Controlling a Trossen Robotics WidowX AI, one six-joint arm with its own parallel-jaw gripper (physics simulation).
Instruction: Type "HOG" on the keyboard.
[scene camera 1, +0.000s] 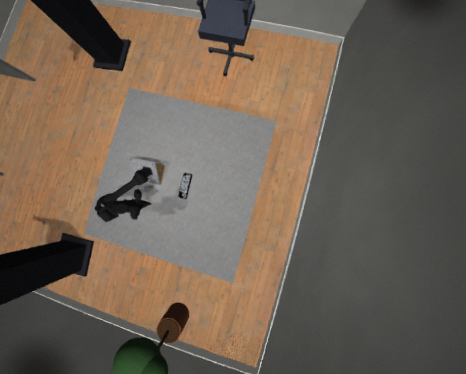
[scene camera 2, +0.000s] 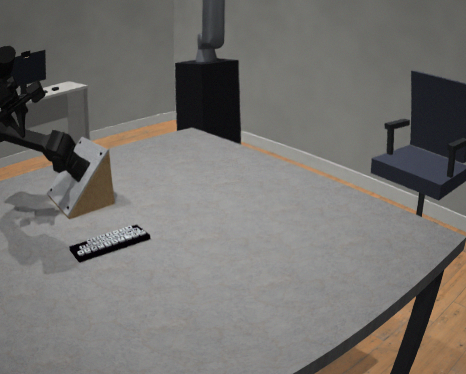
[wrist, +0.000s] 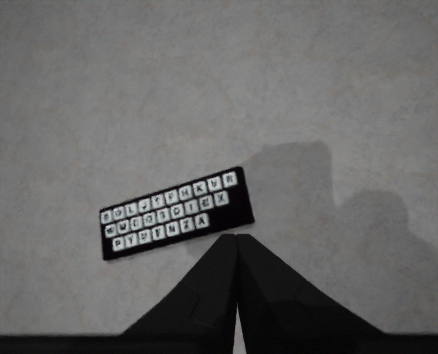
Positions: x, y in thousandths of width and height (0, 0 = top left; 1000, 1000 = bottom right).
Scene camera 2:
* black keyboard: 250, 638
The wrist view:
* my gripper: 538, 699
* black keyboard: 360, 637
